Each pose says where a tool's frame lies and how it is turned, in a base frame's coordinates. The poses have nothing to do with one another.
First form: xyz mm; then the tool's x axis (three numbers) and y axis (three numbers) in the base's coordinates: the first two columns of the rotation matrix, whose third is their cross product.
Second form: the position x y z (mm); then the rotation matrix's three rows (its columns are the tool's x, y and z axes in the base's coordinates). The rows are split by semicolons. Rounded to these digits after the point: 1 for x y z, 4 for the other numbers.
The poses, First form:
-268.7 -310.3 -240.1 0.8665 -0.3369 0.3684 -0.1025 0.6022 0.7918
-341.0 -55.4 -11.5 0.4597 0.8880 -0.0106 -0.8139 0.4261 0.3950
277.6 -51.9 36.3 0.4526 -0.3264 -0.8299 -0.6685 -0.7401 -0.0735
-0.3 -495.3 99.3 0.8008 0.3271 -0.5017 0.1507 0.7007 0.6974
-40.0 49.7 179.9 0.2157 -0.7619 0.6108 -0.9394 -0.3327 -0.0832
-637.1 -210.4 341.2 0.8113 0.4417 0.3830 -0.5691 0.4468 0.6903
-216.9 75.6 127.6 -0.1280 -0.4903 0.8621 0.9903 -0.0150 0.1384
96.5 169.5 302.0 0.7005 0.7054 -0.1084 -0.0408 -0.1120 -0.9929
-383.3 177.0 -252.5 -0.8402 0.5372 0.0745 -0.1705 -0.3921 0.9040
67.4 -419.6 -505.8 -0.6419 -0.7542 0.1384 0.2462 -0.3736 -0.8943
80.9 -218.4 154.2 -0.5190 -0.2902 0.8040 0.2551 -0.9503 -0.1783
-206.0 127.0 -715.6 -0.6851 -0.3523 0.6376 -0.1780 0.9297 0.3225
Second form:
-268.7 -310.3 -240.1; 0.8665 -0.1025 -0.4886; -0.3369 0.6022 -0.7239; 0.3684 0.7918 0.4873
-341.0 -55.4 -11.5; 0.4597 -0.8139 0.3553; 0.8880 0.4261 -0.1730; -0.0106 0.3950 0.9186
277.6 -51.9 36.3; 0.4526 -0.6685 -0.5902; -0.3264 -0.7401 0.5881; -0.8299 -0.0735 -0.5532
-0.3 -495.3 99.3; 0.8008 0.1507 0.5797; 0.3271 0.7007 -0.6341; -0.5017 0.6974 0.5118
-40.0 49.7 179.9; 0.2157 -0.9394 0.2666; -0.7619 -0.3327 -0.5558; 0.6108 -0.0832 -0.7875
-637.1 -210.4 341.2; 0.8113 -0.5691 0.1338; 0.4417 0.4468 -0.7780; 0.3830 0.6903 0.6139
-216.9 75.6 127.6; -0.1280 0.9903 -0.0549; -0.4903 -0.0150 0.8715; 0.8621 0.1384 0.4875
96.5 169.5 302.0; 0.7005 -0.0408 -0.7125; 0.7054 -0.1120 0.6999; -0.1084 -0.9929 -0.0497
-383.3 177.0 -252.5; -0.8402 -0.1705 0.5148; 0.5372 -0.3921 0.7468; 0.0745 0.9040 0.4210
67.4 -419.6 -505.8; -0.6419 0.2462 0.7262; -0.7542 -0.3736 -0.5400; 0.1384 -0.8943 0.4255
80.9 -218.4 154.2; -0.5190 0.2551 0.8158; -0.2902 -0.9503 0.1126; 0.8040 -0.1783 0.5672
-206.0 127.0 -715.6; -0.6851 -0.1780 -0.7064; -0.3523 0.9297 0.1075; 0.6376 0.3225 -0.6996

